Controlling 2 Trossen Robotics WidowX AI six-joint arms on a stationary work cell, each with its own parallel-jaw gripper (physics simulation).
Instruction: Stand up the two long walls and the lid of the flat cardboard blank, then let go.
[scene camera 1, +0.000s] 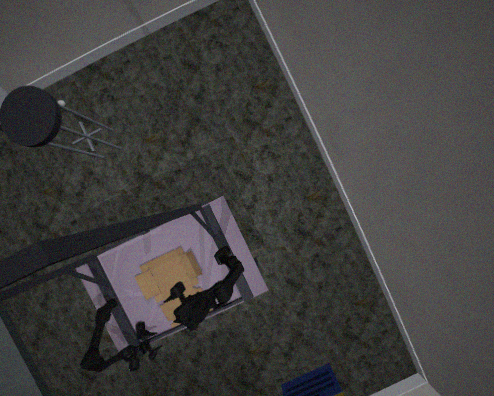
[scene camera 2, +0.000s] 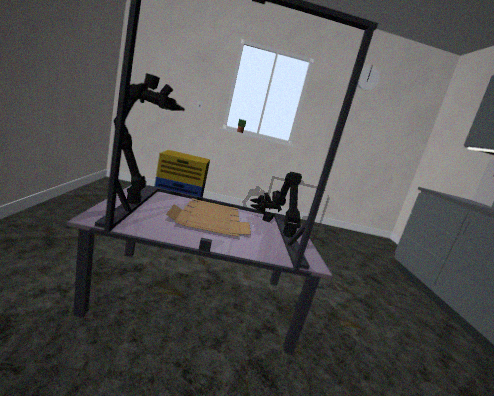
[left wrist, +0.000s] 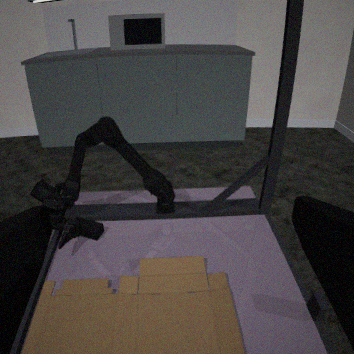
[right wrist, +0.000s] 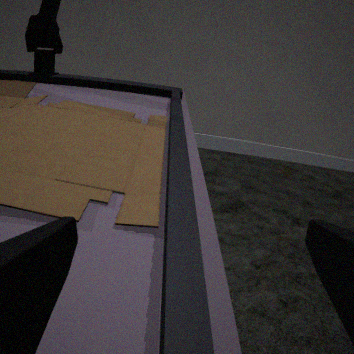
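Seen in the pictures: left gripper, fingertip midpoint: (scene camera 1: 169, 311) (scene camera 2: 182, 109) (left wrist: 172, 213); right gripper, fingertip midpoint: (scene camera 1: 159, 339) (scene camera 2: 250, 202) (right wrist: 194, 231); left arm's base at its link origin: (scene camera 1: 225, 251) (scene camera 2: 133, 202) (right wrist: 43, 73); right arm's base at its link origin: (scene camera 1: 112, 303) (scene camera 2: 288, 235) (left wrist: 165, 207).
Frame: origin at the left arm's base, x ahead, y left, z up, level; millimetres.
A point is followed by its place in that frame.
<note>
The cardboard blank (scene camera 1: 172, 267) {x 403, y -50, z -17 mm} (scene camera 2: 212, 217) {x 453, y 65, z -15 mm} (left wrist: 135, 320) {x 482, y 85, z -17 mm} (right wrist: 65, 145) {x 480, y 243, z -13 mm} lies mostly flat on the lilac table (scene camera 1: 252, 270) {x -111, y 216, z -19 mm} (scene camera 2: 145, 227) {x 157, y -253, z -19 mm} (left wrist: 255, 250) {x 699, y -276, z -19 mm}. A small end flap (scene camera 1: 193, 263) {x 243, y -17, z 2 mm} (scene camera 2: 174, 214) {x 247, y -47, z -3 mm} is tilted up a little. Its long panels lie low; which is lid or wall I cannot tell. My left gripper (scene camera 1: 171, 310) {x 187, y 0, z 555 mm} (scene camera 2: 183, 108) {x 187, y 0, z 555 mm} is open and empty, high above the table. My right gripper (scene camera 1: 156, 340) {x 685, y 366, z 43 mm} (scene camera 2: 256, 207) {x 685, y 366, z 43 mm} (right wrist: 194, 231) {x 685, y 366, z 43 mm} is open and empty, low by the table edge beside the blank, apart from it. Its one finger hides partly in the left wrist view.
A dark frame (scene camera 1: 120, 315) (scene camera 2: 340, 127) {x 881, y -380, z 630 mm} (left wrist: 282, 100) {x 875, y -353, z 402 mm} (right wrist: 185, 240) stands on the table, with bars along its edges. A yellow and blue cabinet (scene camera 2: 182, 172) stands behind the table. A round black stool (scene camera 1: 30, 116) and a grey-green counter (left wrist: 140, 100) stand away from it.
</note>
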